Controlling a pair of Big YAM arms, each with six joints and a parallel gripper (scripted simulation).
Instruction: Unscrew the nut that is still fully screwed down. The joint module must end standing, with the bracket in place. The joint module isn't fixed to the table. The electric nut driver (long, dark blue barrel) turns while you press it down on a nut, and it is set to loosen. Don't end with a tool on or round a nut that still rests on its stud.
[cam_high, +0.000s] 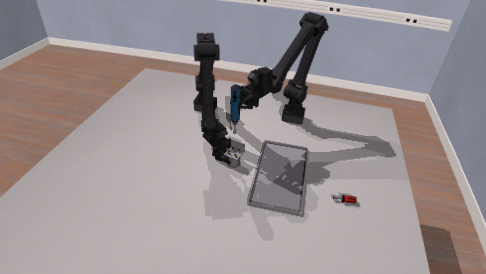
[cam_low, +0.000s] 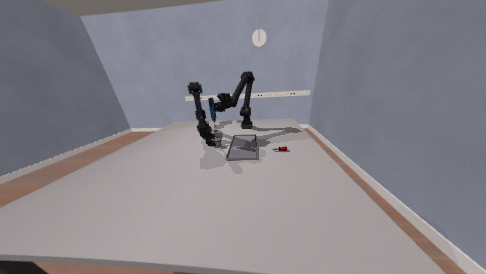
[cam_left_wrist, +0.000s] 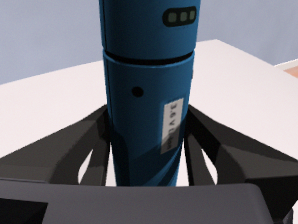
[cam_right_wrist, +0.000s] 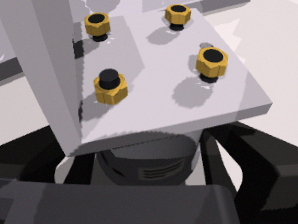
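Now: the grey bracket 5 cm above my right hand. From my right hand the other things lie so: flat grey tray (22 cm to the left, 3 cm ahead, 2 cm below); nut (5 cm above, 2 cm to the right, 1 cm ahead); grey tip (15 cm above, 3 cm behind).
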